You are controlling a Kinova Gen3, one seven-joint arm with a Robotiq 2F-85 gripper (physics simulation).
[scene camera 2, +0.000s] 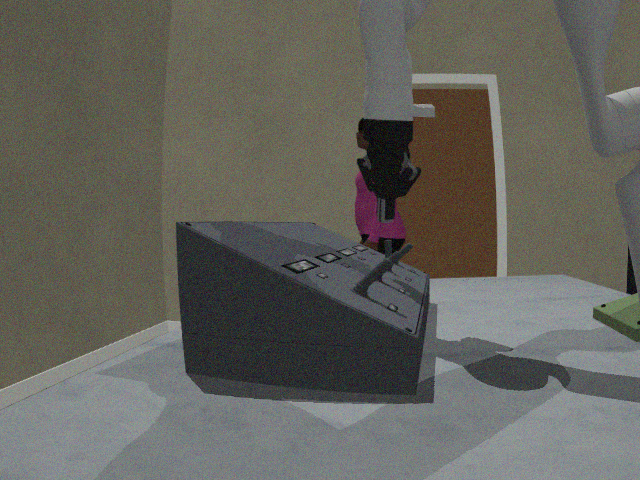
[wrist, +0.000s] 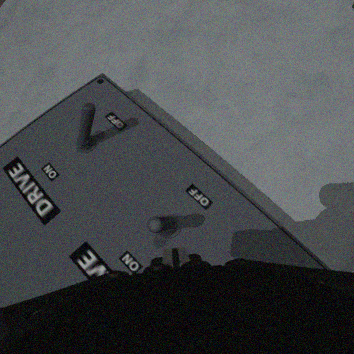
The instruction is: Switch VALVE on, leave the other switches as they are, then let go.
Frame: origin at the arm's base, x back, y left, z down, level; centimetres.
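Seen in the pictures: gripper, between the fingertips: [scene camera 2: 385, 221] [wrist: 175, 264].
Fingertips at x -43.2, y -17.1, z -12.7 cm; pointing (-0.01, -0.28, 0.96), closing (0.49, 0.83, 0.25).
A point is followed by its place in that frame.
The grey sloped console [scene camera 2: 289, 320] @(x -57.3, y 7.6, z -3.1 cm) [wrist: 135, 175] @(x -39.7, y -25.3, z -4.3 cm) carries several lever switches. In the wrist view, a label ending in "VE" [wrist: 90, 260] @(x -47.8, y -24.5, z -7.7 cm), partly hidden by the gripper, fits VALVE. Its lever [wrist: 156, 225] @(x -42.1, y -19.9, z -9.7 cm) stands between its ON and OFF marks, strongly foreshortened, and appears to lean toward ON. The DRIVE lever [wrist: 87, 125] @(x -37.3, y -30.6, z -7.2 cm) [scene camera 2: 382, 269] @(x -47.5, y 3.9, z -7.5 cm) leans toward OFF. In the scene view, an upright lever [scene camera 2: 388, 248] @(x -42.3, y -19.6, z -8.3 cm) shows behind it. My gripper [scene camera 2: 386, 220] @(x -43.2, y -17.1, z -12.7 cm) [wrist: 175, 264] @(x -43.2, y -17.1, z -12.7 cm) is shut and empty, above the levers and apart from them.
More levers on the console are partly hidden. A green plate [scene camera 2: 617, 316] @(x -8.4, y -2.7, z 2.3 cm) stands at the right beside the arm. A person in a pink top [scene camera 2: 364, 206] stands behind the gripper, before a brown door [scene camera 2: 454, 180]. Arm shadows fall across the floor and console.
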